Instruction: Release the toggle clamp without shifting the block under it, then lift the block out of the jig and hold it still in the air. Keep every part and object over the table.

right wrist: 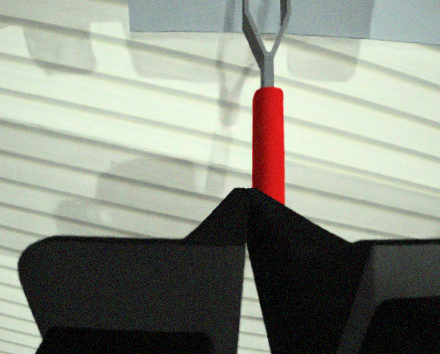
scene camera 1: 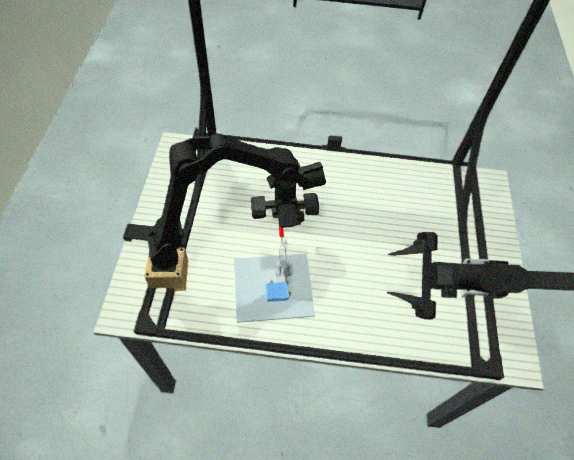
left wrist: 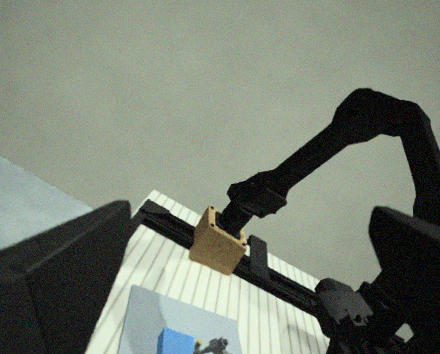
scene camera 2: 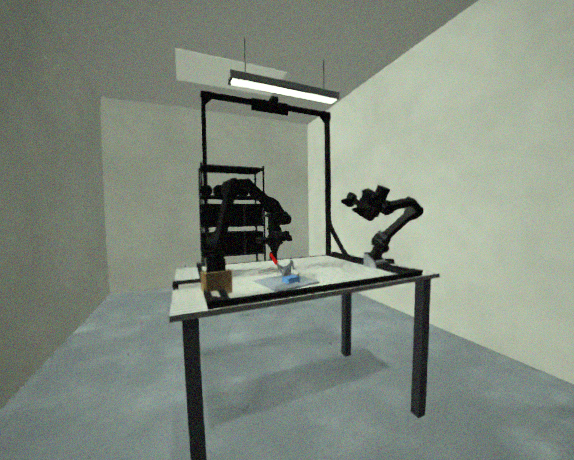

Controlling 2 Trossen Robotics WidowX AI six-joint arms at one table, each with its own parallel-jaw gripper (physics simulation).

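Places are measured from the left arm's base along level axes (x ahead, y left, z up), in centimetres.
Where they show: left gripper, fingertip midpoint: (scene camera 1: 387, 273) (left wrist: 251, 216) (scene camera 2: 346, 205); right gripper, fingertip midpoint: (right wrist: 244, 199) (scene camera 2: 274, 255); left arm's base at its link origin: (scene camera 2: 375, 256); right arm's base at its link origin: (scene camera 1: 164, 262) (left wrist: 227, 226) (scene camera 2: 215, 270).
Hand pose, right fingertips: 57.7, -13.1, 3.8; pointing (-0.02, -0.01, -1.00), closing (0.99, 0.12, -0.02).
Observation:
Things, the pixels of their top centre, and the offset from my right fingertips, as dx, dy, dz. Level surfaces: height alone.
- blue block at its top centre: (left wrist: 178, 349) (scene camera 1: 277, 290) (scene camera 2: 290, 276) +1.1, +19.1, -6.5
- toggle clamp at its top centre: (left wrist: 280, 349) (scene camera 1: 283, 242) (scene camera 2: 281, 255) +0.0, +7.9, +1.4
- striped table at its surface level: dz -9.4
The blue block (scene camera 1: 277, 291) (scene camera 2: 290, 279) (left wrist: 175, 342) sits on the jig's grey plate (scene camera 1: 245, 302) (scene camera 2: 267, 284) (left wrist: 132, 320) (right wrist: 165, 17), beside small brass pins. The toggle clamp (scene camera 1: 286, 271) (scene camera 2: 286, 270) (left wrist: 218, 345) (right wrist: 268, 75) stands behind it; its arm appears tipped up, off the block. Its red handle (scene camera 1: 281, 231) (scene camera 2: 273, 259) (right wrist: 268, 140) slants back, away from the block. My right gripper (scene camera 1: 282, 224) (scene camera 2: 274, 253) (right wrist: 244, 199) is shut and empty, its tips at the handle's far end, partly covering it; contact is unclear. My left gripper (scene camera 1: 389, 273) (scene camera 2: 346, 200) is open and empty, raised far right of the jig.
A tan box-like base (scene camera 1: 166, 277) (scene camera 2: 216, 281) (left wrist: 217, 250) carries the right arm at the left table edge. Black frame rails run along the edges of the striped table (scene camera 1: 360, 320). Upright posts (scene camera 1: 202, 75) (scene camera 2: 328, 185) rise at the back corners.

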